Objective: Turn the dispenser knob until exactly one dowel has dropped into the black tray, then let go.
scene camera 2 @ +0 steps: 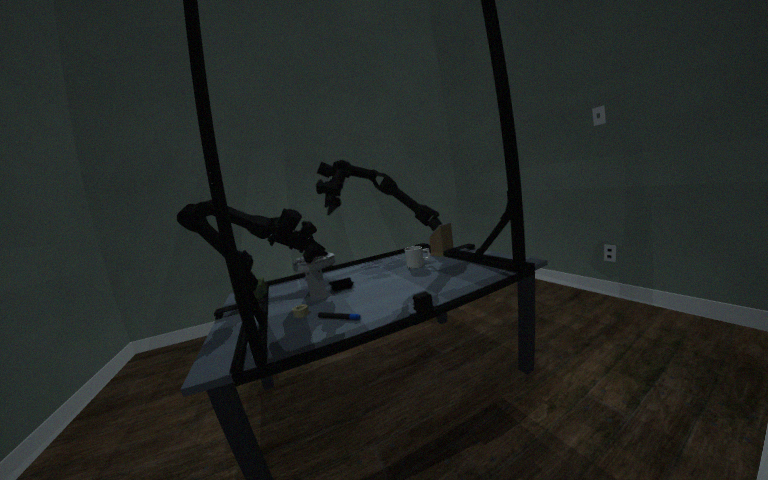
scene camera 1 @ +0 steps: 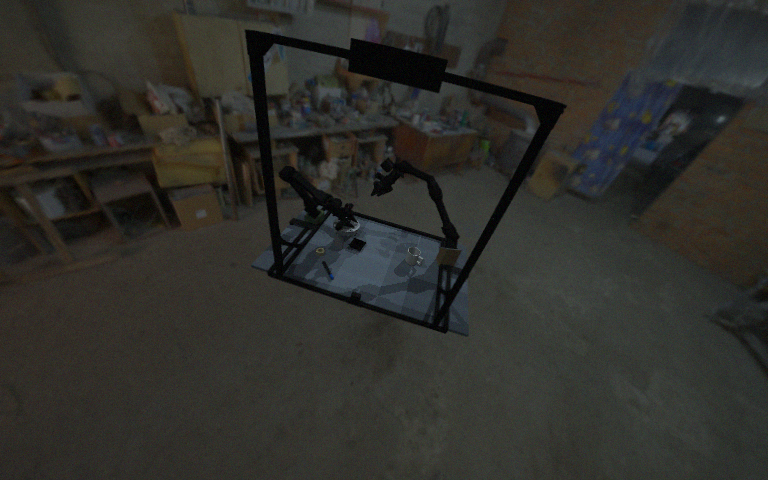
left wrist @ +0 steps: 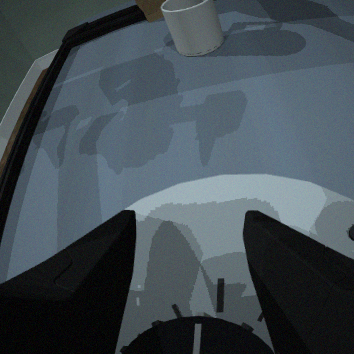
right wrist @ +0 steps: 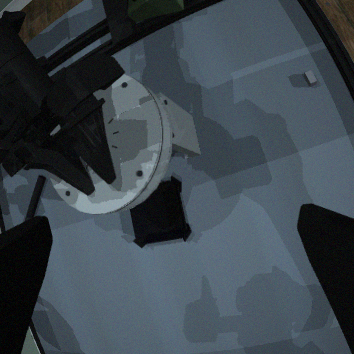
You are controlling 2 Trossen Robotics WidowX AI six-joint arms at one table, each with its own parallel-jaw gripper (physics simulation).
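Frame: origin at the left arm's base, x up, y back, z right, level; centimetres.
Seen in the pictures: left gripper, fingertip midpoint: (scene camera 2: 326,251) (scene camera 1: 355,224) (left wrist: 190,222) (right wrist: 101,186); right gripper, fingertip midpoint: (scene camera 2: 327,211) (scene camera 1: 374,195) (right wrist: 175,224); left arm's base, link origin: (scene camera 1: 314,213); right arm's base, link origin: (scene camera 2: 439,229) (scene camera 1: 450,248).
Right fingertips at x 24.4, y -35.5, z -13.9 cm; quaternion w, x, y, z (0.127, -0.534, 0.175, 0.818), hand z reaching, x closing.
Note:
Pixels of each thing's top centre, then the offset from my right fingertips to it. "pt": a spot on its surface instead.
- white dispenser, top centre: (right wrist: 92,140) (scene camera 2: 313,257) (scene camera 1: 346,223) dx -16.5, dy +7.0, dz +16.1 cm
- black tray, top centre: (right wrist: 155,212) (scene camera 2: 341,282) (scene camera 1: 357,243) dx -28.7, dy -1.8, dz +14.4 cm
- white mug, surface spot: (left wrist: 192,30) pt dx -26.3, dy -31.8, dz +3.3 cm
- yellow ring, top centre: (scene camera 2: 299,307) dx -28.6, dy +11.2, dz +35.0 cm
- blue-capped marker, top centre: (right wrist: 28,207) (scene camera 2: 338,313) (scene camera 1: 328,269) dx -29.5, dy -1.7, dz +42.9 cm
- small pale block, top centre: (right wrist: 310,76) dx -29.6, dy +16.3, dz -8.5 cm
The white dispenser (scene camera 1: 352,230) (scene camera 2: 317,284) (left wrist: 200,190) (right wrist: 135,90) has a round top with dark marks. Its black knob (left wrist: 167,336) shows a white line pointing up in the left wrist view, left of the longest mark. My left gripper (scene camera 1: 349,221) (scene camera 2: 321,253) (left wrist: 190,222) (right wrist: 101,186) is shut on the knob, fingers on either side. The black tray (scene camera 1: 356,244) (scene camera 2: 341,284) (right wrist: 160,215) lies beside the dispenser's base; its inside is too dark to make out a dowel. My right gripper (scene camera 1: 374,193) (scene camera 2: 330,209) (right wrist: 175,224) is open and empty, high above the table.
A white mug (scene camera 1: 413,256) (scene camera 2: 414,257) (left wrist: 192,30) stands near a wooden block (scene camera 1: 448,256) (scene camera 2: 441,240). A yellow ring (scene camera 2: 300,310) and a blue-capped marker (scene camera 1: 327,270) (scene camera 2: 336,315) lie near the dispenser. A small pale block (right wrist: 310,78) lies near the table's edge.

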